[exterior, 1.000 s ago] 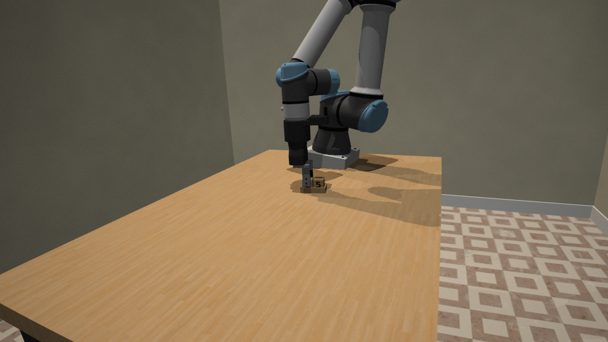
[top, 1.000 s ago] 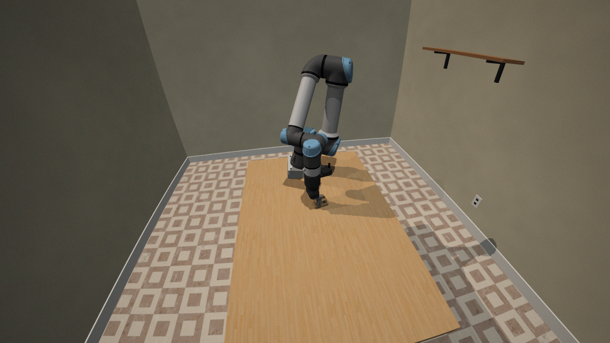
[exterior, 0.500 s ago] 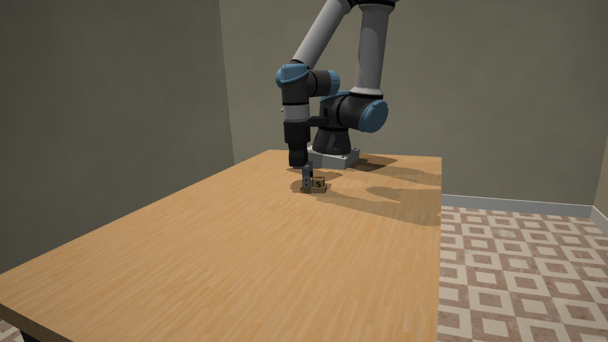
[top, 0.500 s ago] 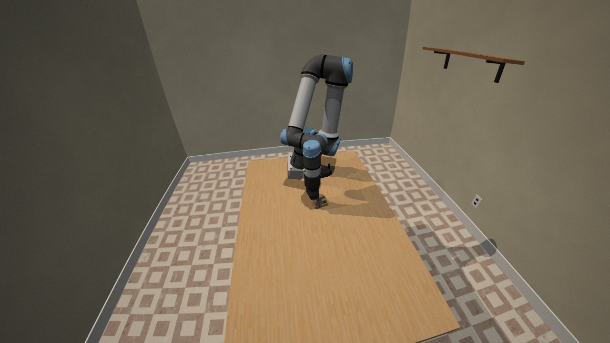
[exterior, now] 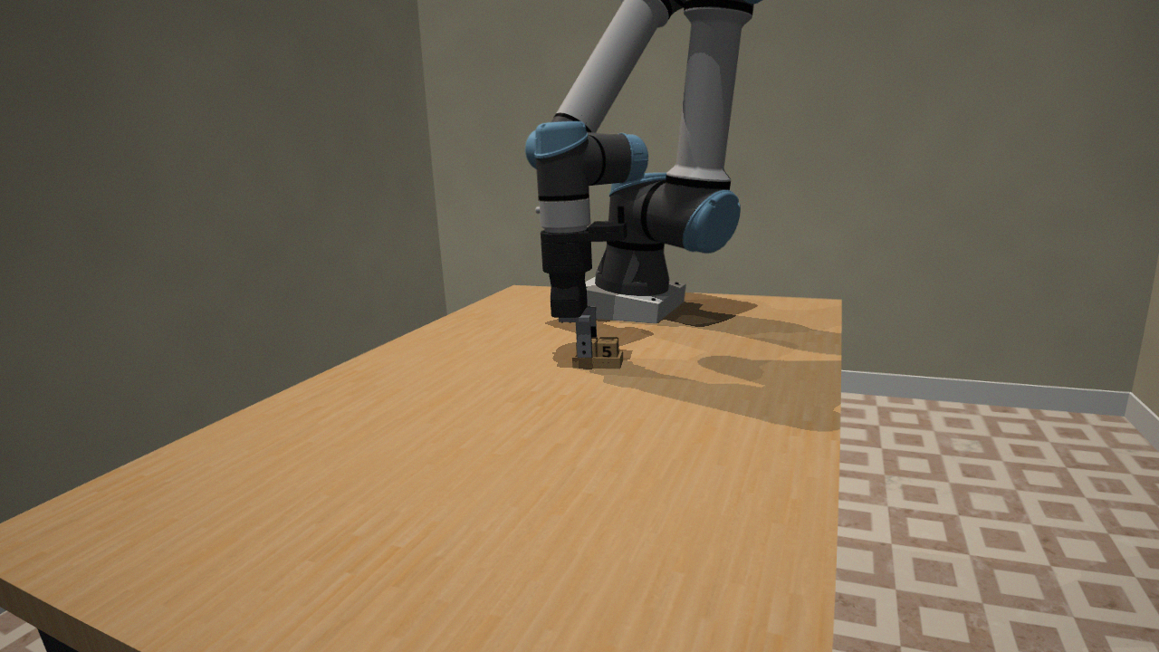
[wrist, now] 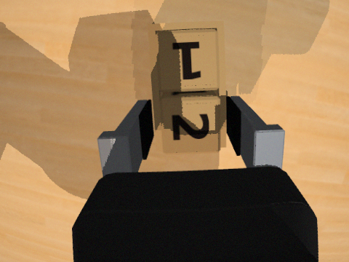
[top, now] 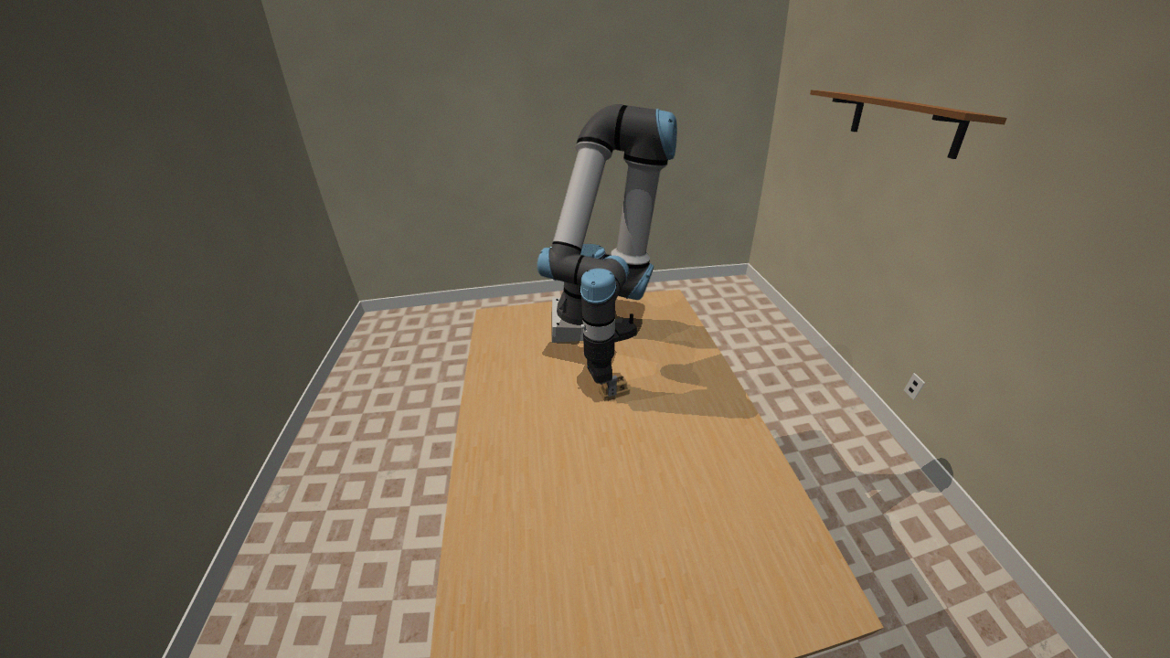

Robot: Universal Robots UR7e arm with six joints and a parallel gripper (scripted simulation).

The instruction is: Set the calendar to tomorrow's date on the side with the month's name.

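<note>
Now: the wooden tray 10 mm behind my hand, 10 mm to the left of it and 30 mm below it. From my hand the other things lie so: wooden digit cube 10 mm behind, 30 mm to the left, 10 mm below.
</note>
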